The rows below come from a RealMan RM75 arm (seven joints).
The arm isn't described. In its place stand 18 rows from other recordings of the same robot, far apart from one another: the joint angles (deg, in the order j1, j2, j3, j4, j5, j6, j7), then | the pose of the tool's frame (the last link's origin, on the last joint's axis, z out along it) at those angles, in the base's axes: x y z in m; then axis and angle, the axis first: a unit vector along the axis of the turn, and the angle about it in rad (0 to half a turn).
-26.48, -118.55, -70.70, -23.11, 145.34, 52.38, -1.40 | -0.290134, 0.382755, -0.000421, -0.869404, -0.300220, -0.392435, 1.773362
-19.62, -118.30, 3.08, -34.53, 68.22, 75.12, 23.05 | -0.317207, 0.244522, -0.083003, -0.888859, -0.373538, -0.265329, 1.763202
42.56, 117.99, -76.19, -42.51, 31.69, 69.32, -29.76 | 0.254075, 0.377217, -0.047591, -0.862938, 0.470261, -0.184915, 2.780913
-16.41, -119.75, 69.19, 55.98, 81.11, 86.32, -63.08 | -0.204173, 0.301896, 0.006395, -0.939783, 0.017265, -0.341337, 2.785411
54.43, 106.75, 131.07, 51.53, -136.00, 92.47, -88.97 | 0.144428, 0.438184, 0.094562, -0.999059, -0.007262, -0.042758, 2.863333
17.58, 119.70, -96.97, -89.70, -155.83, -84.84, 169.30 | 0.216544, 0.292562, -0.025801, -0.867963, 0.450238, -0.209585, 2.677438
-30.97, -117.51, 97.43, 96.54, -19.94, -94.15, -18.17 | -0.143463, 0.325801, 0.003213, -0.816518, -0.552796, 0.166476, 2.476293
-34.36, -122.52, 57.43, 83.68, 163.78, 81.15, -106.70 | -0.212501, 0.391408, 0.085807, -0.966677, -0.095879, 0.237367, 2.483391
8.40, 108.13, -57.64, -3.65, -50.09, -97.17, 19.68 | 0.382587, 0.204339, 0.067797, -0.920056, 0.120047, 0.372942, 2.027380
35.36, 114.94, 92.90, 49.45, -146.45, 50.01, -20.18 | 0.268334, 0.402514, -0.027257, -0.876252, 0.468163, -0.114045, 2.471960
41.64, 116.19, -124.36, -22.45, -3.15, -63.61, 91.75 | 0.144920, 0.370564, -0.081074, -0.752255, 0.469187, 0.462575, 3.109106
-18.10, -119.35, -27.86, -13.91, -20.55, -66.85, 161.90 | -0.296427, 0.230793, -0.120412, -0.940077, -0.181290, -0.288771, 2.537452
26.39, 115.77, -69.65, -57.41, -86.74, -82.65, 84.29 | 0.170773, 0.346103, 0.019937, -0.954057, 0.062575, 0.293019, 2.901578
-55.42, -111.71, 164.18, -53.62, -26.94, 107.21, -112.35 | -0.220056, 0.395074, 0.143792, -0.849003, -0.424573, -0.314535, 2.778860
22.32, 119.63, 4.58, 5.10, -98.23, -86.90, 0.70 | 0.310755, 0.284360, -0.017069, -0.907937, 0.104298, 0.405921, 1.867320
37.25, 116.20, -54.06, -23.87, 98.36, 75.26, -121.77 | 0.216343, 0.386452, -0.006265, -0.931526, 0.110364, 0.346525, 2.638333
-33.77, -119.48, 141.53, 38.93, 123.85, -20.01, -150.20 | -0.201013, 0.351318, -0.149465, -0.987544, -0.111257, -0.111263, 2.306407
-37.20, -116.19, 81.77, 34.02, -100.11, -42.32, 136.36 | -0.217419, 0.419710, -0.044261, -0.993214, 0.095459, -0.066440, 2.452841
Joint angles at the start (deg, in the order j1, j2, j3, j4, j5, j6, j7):
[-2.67 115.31 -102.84 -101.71 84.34 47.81 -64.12]
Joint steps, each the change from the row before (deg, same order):
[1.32 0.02 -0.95 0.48 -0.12 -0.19 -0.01]
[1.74 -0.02 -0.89 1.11 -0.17 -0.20 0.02]
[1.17 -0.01 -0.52 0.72 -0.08 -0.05 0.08]
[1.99 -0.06 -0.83 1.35 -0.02 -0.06 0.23]
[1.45 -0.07 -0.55 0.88 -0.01 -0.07 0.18]
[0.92 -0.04 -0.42 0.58 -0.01 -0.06 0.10]
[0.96 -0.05 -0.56 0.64 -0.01 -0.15 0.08]
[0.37 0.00 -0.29 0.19 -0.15 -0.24 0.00]
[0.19 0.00 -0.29 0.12 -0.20 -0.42 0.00]
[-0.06 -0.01 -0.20 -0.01 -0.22 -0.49 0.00]
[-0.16 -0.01 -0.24 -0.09 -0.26 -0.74 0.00]
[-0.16 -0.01 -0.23 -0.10 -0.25 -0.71 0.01]
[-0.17 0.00 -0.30 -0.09 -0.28 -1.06 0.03]
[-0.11 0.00 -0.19 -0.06 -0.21 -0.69 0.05]
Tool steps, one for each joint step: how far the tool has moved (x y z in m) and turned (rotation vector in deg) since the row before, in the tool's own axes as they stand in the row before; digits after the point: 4 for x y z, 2 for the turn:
[-0.0018 0.0036 0.0066 -1.36 0.09 -0.67]
[-0.0003 0.0020 0.0077 -1.37 0.45 -0.59]
[-0.0005 0.0012 0.0049 -0.93 0.30 -0.35]
[-0.0003 0.0016 0.0080 -1.53 0.58 -0.38]
[-0.0008 0.0009 0.0055 -1.04 0.38 -0.37]
[-0.0004 0.0008 0.0037 -0.70 0.28 -0.24]
[-0.0001 0.0011 0.0041 -0.75 0.33 -0.27]
[-0.0002 0.0004 0.0018 -0.16 0.11 -0.27]
[0.0001 0.0001 0.0013 0.09 0.06 -0.21]
[0.0003 -0.0003 0.0003 0.35 0.00 -0.12]
[0.0002 -0.0006 0.0001 0.58 -0.10 -0.12]
[0.0002 -0.0005 0.0001 0.56 -0.11 -0.11]
[0.0000 -0.0010 0.0003 0.82 -0.23 -0.10]
[0.0000 -0.0007 0.0001 0.54 -0.14 -0.06]

